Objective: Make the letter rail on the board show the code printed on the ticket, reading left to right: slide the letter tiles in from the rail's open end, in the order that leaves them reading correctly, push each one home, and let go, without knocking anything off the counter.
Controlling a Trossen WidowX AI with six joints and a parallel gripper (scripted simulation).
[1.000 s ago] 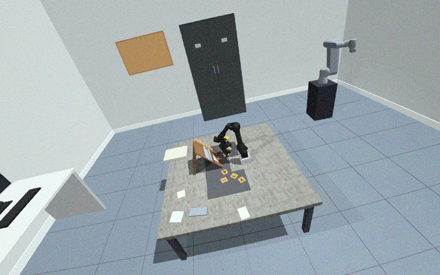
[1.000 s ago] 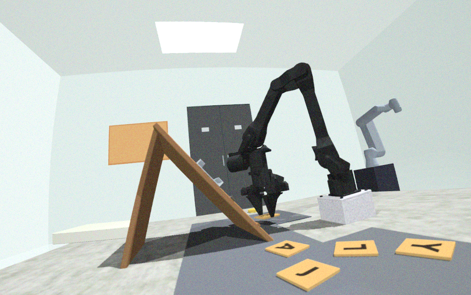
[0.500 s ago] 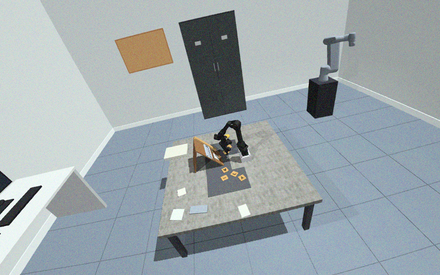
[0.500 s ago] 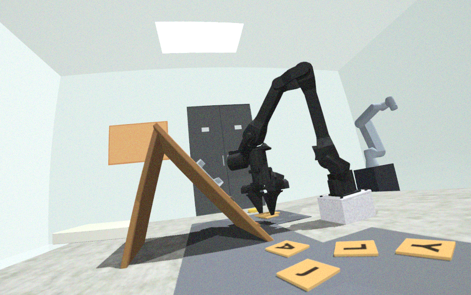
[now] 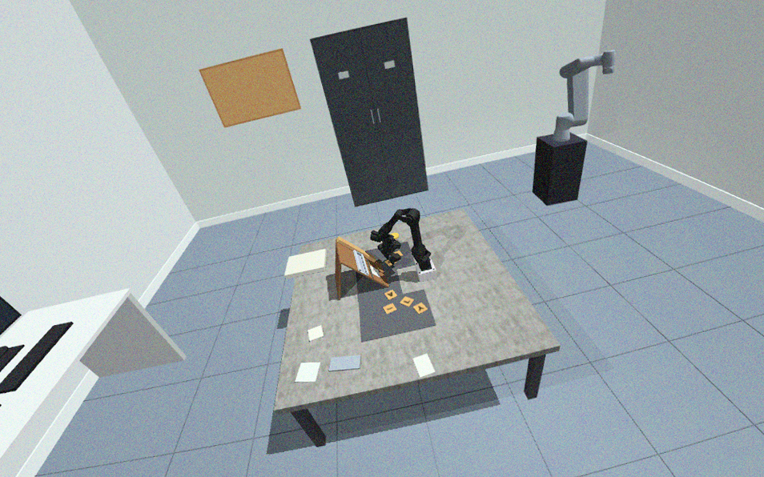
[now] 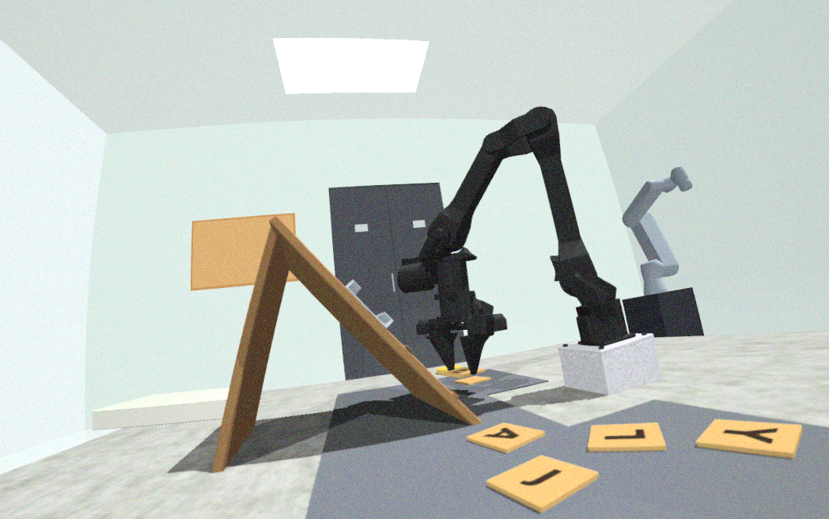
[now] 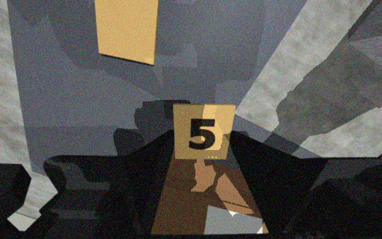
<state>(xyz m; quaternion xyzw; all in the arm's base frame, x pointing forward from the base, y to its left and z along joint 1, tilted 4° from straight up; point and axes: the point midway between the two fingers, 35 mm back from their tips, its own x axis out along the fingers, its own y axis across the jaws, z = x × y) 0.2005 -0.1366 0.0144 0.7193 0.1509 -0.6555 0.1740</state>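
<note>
The white ticket lies 100 mm to the left of my gripper tip, 100 mm ahead of it and 40 mm above it. Also, from my gripper tip: dark mat (150 mm to the left, 40 mm below); orange tile (110 mm to the right, 50 mm behind, 40 mm below); orange tile marked 5 (right at my gripper tip).
</note>
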